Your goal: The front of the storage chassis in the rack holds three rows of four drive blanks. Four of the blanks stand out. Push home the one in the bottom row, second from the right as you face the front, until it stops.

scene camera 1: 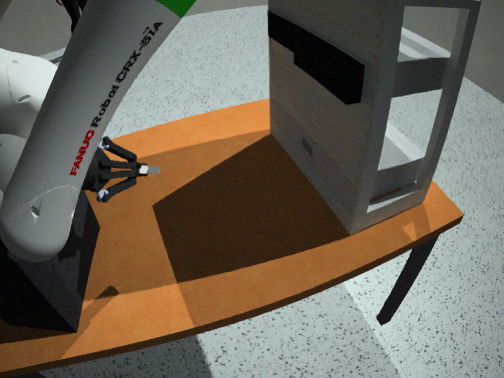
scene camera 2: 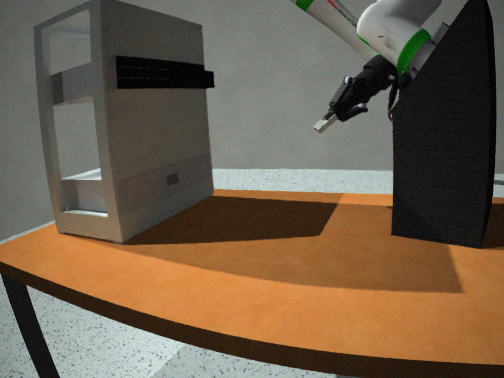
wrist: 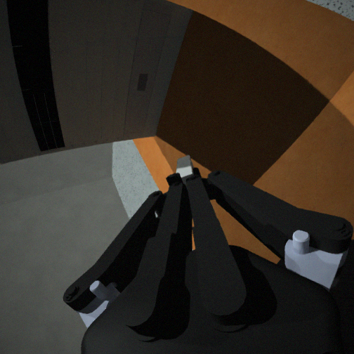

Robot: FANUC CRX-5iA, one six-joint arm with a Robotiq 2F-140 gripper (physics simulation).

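Seen in the pictures: gripper, between the fingertips: (scene camera 1: pixel 155 169) (scene camera 2: pixel 316 130); arm's base, origin of its link: (scene camera 2: pixel 438 70).
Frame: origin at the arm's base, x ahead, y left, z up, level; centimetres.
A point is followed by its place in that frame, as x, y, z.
Note:
The storage chassis front (scene camera 1: pixel 325 65) @[70.6, 0.9, 4.6] (scene camera 2: pixel 160 73) @[72.3, 18.5, 3.7] (wrist: pixel 35 75) is a black band across the upper part of the grey rack (scene camera 1: pixel 361 210) @[78.8, -9.8, -30.0] (scene camera 2: pixel 114 210) @[72.7, 40.2, -30.0] (wrist: pixel 95 60). One end of the band sticks out further in scene camera 2. The band is too dark to tell the single drive blanks apart or which four stand out. My gripper (scene camera 1: pixel 151 170) @[33.3, 3.6, -15.5] (scene camera 2: pixel 321 125) @[33.3, 3.6, -15.5] (wrist: pixel 186 166) is shut, with its pale fingertips together and nothing between them. It is well away from the rack front, tilted downward in scene camera 2, and lower than the band there.
The rack stands on the orange table (scene camera 1: pixel 260 295) @[49.7, -19.2, -39.1] (scene camera 2: pixel 280 320) @[22.9, 53.8, -39.1] (wrist: pixel 300 195), its shadow lying in front of it. A small dark rectangle (scene camera 1: pixel 307 146) @[74.2, 14.8, -27.2] (scene camera 2: pixel 172 178) @[74.1, 15.0, -27.4] (wrist: pixel 142 82) marks the rack's lower panel. The arm's black pedestal (scene camera 1: pixel 55 280) @[5.1, -14.1, -24.4] (scene camera 2: pixel 440 165) @[0.7, 16.6, -21.7] stands at the table's other end.

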